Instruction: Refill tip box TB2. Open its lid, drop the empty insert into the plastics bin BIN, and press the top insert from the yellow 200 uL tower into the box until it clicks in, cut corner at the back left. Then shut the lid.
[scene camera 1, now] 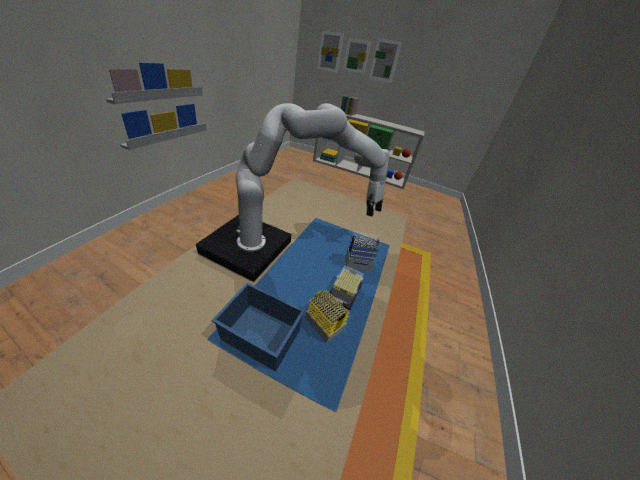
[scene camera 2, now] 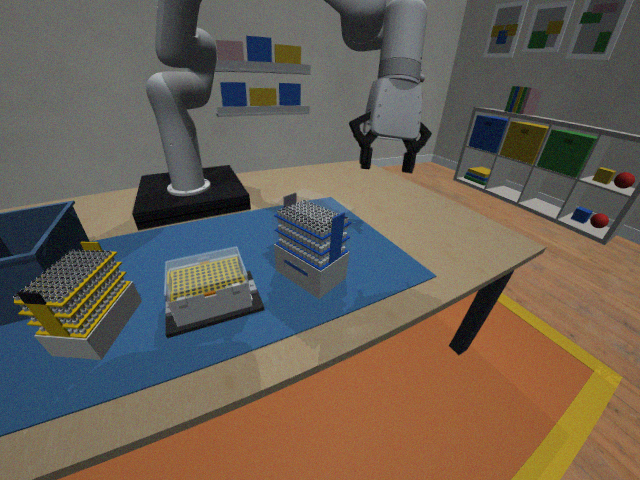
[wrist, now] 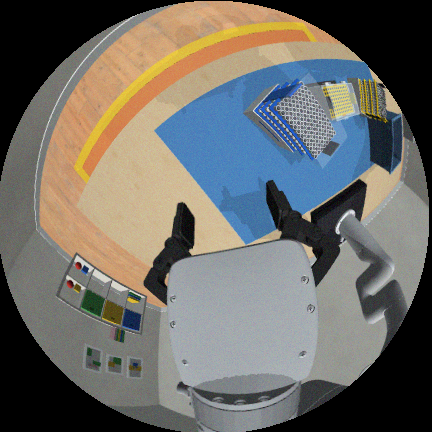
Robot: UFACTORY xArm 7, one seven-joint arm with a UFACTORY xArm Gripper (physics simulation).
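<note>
The tip box [scene camera 1: 346,288] [scene camera 2: 209,289] [wrist: 339,101] stands on a black base between the two towers; its clear lid is shut over a yellow insert. Its label cannot be read. The yellow tower [scene camera 1: 327,313] [scene camera 2: 77,294] [wrist: 371,99] is a stack of several yellow inserts with tips on a grey base, between box and bin. The blue-grey bin [scene camera 1: 258,326] [scene camera 2: 38,258] [wrist: 385,142] is open-topped; no insert shows inside it in the scene camera 1 view. My gripper [scene camera 1: 374,208] [scene camera 2: 387,166] [wrist: 226,199] is open and empty, high above the table beyond the blue tower.
A blue tower [scene camera 1: 362,252] [scene camera 2: 311,242] [wrist: 300,120] of stacked inserts stands on the blue mat [scene camera 1: 305,263] [scene camera 2: 382,273] [wrist: 200,150], on the box's other side from the yellow tower. The arm's black base [scene camera 1: 222,248] [scene camera 2: 191,209] [wrist: 357,192] is behind the mat.
</note>
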